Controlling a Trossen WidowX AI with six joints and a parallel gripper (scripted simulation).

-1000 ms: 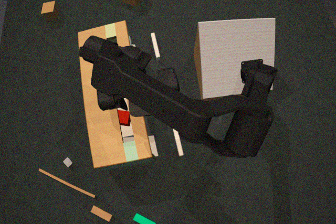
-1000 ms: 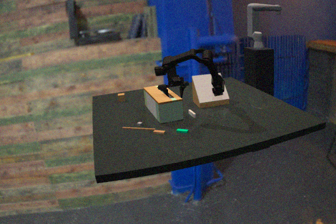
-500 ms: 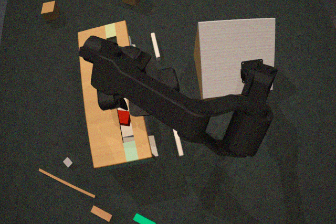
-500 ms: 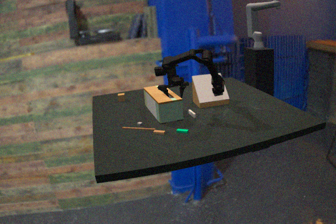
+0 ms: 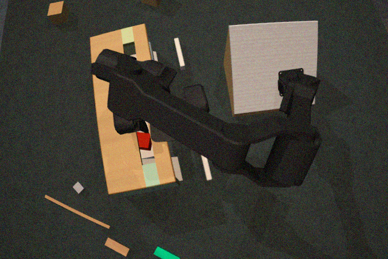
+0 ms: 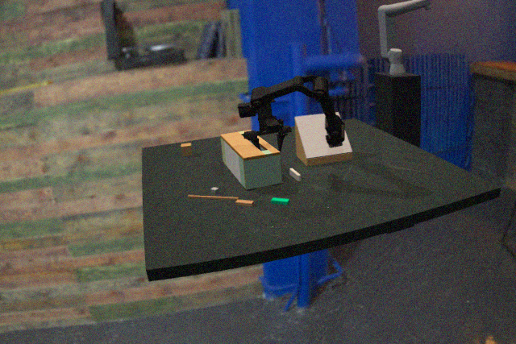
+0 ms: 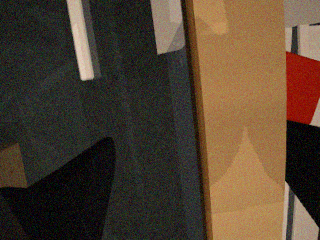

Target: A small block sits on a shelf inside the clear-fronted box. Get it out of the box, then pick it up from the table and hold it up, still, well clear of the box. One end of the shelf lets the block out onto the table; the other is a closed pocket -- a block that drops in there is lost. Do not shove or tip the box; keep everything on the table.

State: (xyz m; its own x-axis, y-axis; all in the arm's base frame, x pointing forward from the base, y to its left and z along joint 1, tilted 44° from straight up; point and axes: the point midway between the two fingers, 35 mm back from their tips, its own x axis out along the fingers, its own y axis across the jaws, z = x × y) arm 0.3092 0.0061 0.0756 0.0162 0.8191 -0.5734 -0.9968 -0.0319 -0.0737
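Right now my gripper tip is 50 mm short of the red block and 20 mm to the right of it. Also, from my gripper tip: grey chip: 250 mm ahead, 100 mm to the left, 80 mm below; then box: 70 mm to the right, 40 mm ahead, 30 mm below; then green block: 290 mm to the left, 80 mm below, 50 mm ahead.
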